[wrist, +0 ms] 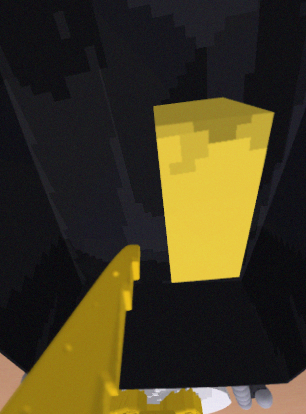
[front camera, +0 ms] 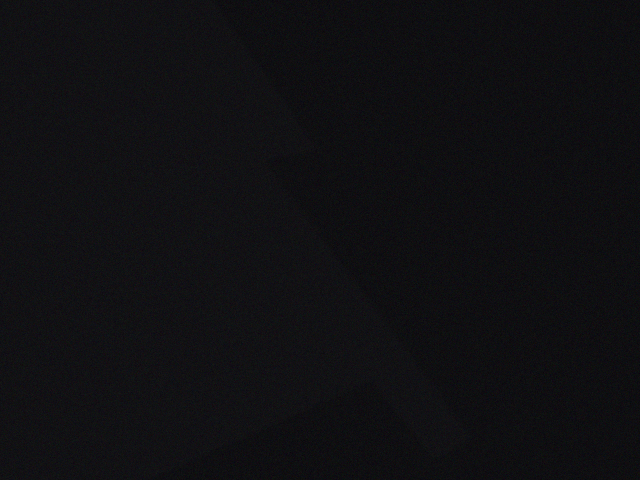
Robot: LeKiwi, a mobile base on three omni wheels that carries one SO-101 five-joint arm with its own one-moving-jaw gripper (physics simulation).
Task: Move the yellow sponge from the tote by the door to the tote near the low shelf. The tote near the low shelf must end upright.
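Places are measured from the arm's base along level axes (x left, y back, z up), in millimetres.
Pixels of known places: hand, tool point: [wrist: 139, 257]; arm's base, link origin: [wrist: 156, 393].
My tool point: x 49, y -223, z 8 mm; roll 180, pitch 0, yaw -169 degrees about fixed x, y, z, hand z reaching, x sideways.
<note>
Ahead of a thing's pixels: the offset from my tool point to its middle. "pt": to the spot under its first point. Level surfaces: height alone.
The yellow sponge @[dx -35, dy +4, dz -63 mm] [wrist: 210, 215] is inside a black tote @[pt dx -75, dy +143, dz -21 mm] [wrist: 200, 352] in the wrist view, standing apart from the visible jaw. Its lower side in the picture is close to the tote's near inner wall. My gripper [wrist: 216, 265] is open and empty. One notched yellow jaw shows at the left, its tip over the tote's inside; the other jaw is out of the picture. The tote's walls surround the sponge. Which of the two totes this is cannot be told from the views. The front camera view is almost black, and the sponge does not show there.
The near rim of the tote runs across the bottom of the wrist view. Beyond it are a whitish round part [wrist: 216, 400], grey rounded parts [wrist: 241, 396] and brown floor @[dz -97 mm] [wrist: 295, 397]. Faint dark edges of a surface cross the front camera view. The door and the low shelf do not show.
</note>
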